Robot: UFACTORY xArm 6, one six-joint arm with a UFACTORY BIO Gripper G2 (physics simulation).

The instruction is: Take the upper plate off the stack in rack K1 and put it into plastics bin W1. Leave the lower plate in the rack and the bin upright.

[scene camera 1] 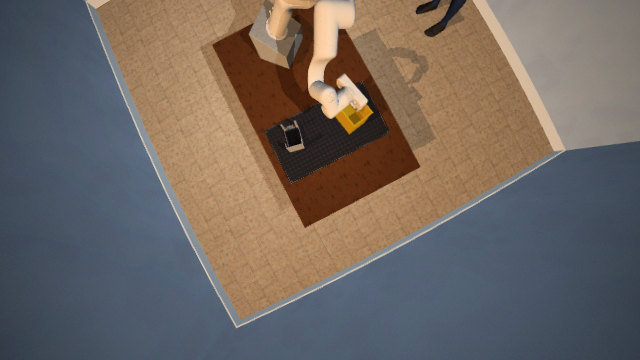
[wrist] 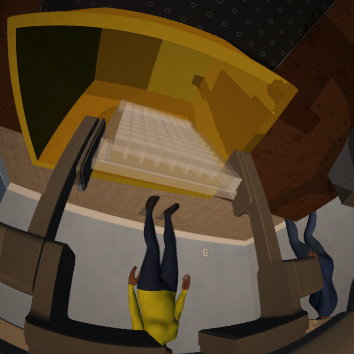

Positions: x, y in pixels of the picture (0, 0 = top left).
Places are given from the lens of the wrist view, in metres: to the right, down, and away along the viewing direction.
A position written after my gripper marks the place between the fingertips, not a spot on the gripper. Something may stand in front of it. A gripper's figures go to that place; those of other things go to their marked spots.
my gripper point(wrist: 170, 141): 0.00, -0.02, 0.12
clear gridded plate point(wrist: 139, 141): -0.02, -0.02, 0.10
